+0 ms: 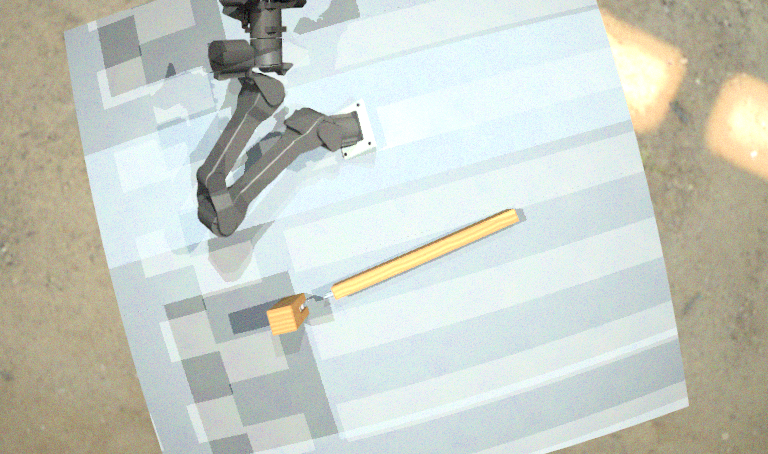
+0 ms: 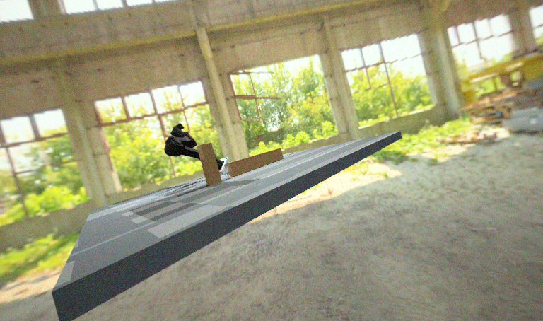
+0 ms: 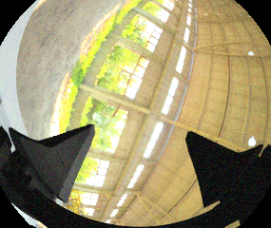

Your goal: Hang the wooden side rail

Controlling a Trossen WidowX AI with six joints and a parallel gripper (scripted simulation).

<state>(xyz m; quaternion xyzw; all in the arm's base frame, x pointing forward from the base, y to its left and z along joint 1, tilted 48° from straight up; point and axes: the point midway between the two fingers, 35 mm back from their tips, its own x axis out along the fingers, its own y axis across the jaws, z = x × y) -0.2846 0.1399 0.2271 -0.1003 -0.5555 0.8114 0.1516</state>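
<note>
Right now the headboard post is 65 cm ahead of my gripper tip, 26 cm below it and 15 cm to the right of it.
</note>
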